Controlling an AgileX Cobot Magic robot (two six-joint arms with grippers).
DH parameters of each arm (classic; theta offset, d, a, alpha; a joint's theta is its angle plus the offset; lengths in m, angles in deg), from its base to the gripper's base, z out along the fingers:
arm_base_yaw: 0 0.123 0 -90
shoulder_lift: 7.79 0 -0.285 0
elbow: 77.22 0 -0.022 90
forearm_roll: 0 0.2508 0 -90
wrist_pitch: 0 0 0.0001 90
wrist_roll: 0 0.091 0 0
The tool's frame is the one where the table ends.
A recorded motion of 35 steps. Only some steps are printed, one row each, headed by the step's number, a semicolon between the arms.
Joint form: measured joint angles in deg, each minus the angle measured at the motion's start. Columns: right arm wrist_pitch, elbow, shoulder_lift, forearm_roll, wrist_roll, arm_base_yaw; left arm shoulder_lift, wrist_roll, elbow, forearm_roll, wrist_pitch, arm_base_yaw.
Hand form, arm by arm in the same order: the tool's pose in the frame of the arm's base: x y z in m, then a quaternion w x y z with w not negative. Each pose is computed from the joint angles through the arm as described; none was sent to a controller.
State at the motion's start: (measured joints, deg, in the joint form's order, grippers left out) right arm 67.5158 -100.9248 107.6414 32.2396 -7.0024 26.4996; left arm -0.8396 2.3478 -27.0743 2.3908 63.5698 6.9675
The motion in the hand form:
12: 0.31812 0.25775 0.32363 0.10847 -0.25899 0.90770 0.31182; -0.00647 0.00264 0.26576 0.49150 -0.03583 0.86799 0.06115
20: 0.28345 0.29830 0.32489 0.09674 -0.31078 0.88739 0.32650; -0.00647 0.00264 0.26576 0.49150 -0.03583 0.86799 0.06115
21: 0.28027 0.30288 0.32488 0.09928 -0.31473 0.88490 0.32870; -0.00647 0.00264 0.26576 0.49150 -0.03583 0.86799 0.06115
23: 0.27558 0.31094 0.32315 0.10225 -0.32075 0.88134 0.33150; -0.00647 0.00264 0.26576 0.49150 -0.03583 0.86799 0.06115
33: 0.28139 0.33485 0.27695 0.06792 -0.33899 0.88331 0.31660; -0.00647 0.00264 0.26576 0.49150 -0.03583 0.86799 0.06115
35: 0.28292 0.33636 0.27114 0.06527 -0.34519 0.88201 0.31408; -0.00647 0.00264 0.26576 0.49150 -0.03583 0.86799 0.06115
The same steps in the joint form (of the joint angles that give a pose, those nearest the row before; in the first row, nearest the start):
12: -0.35 0.00 0.00 1.02 0.32 6.06; 0.00 0.05 0.00 0.00 0.00 0.00
20: -1.72 0.00 0.00 1.77 0.38 13.48; 0.00 0.05 0.00 0.00 0.00 0.00
21: -2.40 0.00 0.06 1.83 0.38 14.28; 0.00 0.05 0.00 0.00 0.00 0.00
23: -3.59 0.00 0.39 1.88 0.38 15.61; 0.00 0.05 0.00 0.00 0.00 0.00
33: -5.24 0.04 6.74 2.26 -2.21 17.47; 0.00 0.05 0.00 0.00 0.00 0.00
35: -5.31 0.04 7.51 2.32 -3.23 17.47; 0.00 0.05 0.00 0.00 0.00 0.00

